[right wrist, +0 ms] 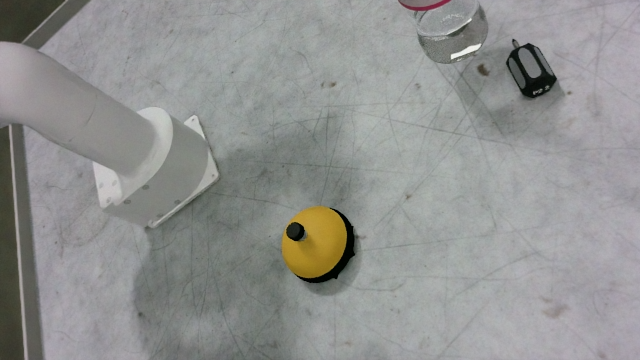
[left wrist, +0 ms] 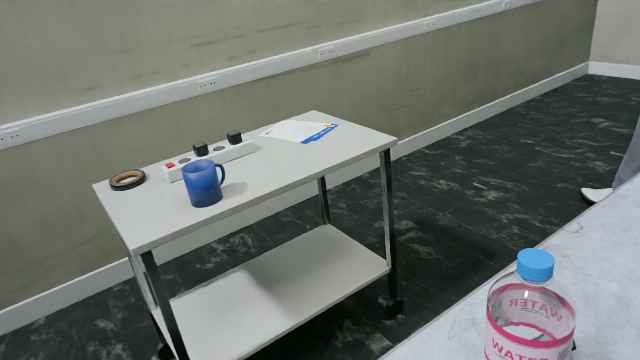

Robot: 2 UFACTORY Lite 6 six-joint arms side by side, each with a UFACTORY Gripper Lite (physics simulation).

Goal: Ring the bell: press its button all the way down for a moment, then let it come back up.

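Frame: origin at the left arm's base, x right, y ahead, z up, level; metres.
Seen in the pictures: left arm's base, origin of its link: [right wrist: 177, 169].
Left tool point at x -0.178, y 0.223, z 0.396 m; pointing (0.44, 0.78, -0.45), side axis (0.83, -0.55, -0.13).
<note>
Offsets run from my left tool point to a thing's top centre. Level surfaces: height alone.
A yellow domed bell @(dy -0.073, dx +0.416, dz -0.330 m) [right wrist: 320, 247] with a black base stands on the table, a little below the middle of the right wrist view. Its black button @(dy -0.073, dx +0.416, dz -0.330 m) [right wrist: 295, 231] sticks up from the top of the dome and nothing touches it. The bell does not show in the left wrist view. The fingers of my left gripper and of my right gripper do not show in either view.
A water bottle @(dy +0.182, dx +0.289, dz -0.178 m) [left wrist: 531, 315] [right wrist: 452, 32] and a black and grey screwdriver @(dy +0.211, dx +0.383, dz -0.366 m) [right wrist: 531, 70] are on the table @(dz -0.396 m) [right wrist: 425, 310]. A white arm base [right wrist: 165, 170] stands left of the bell. Beyond the table is a trolley [left wrist: 265, 210] with a blue mug [left wrist: 202, 183].
</note>
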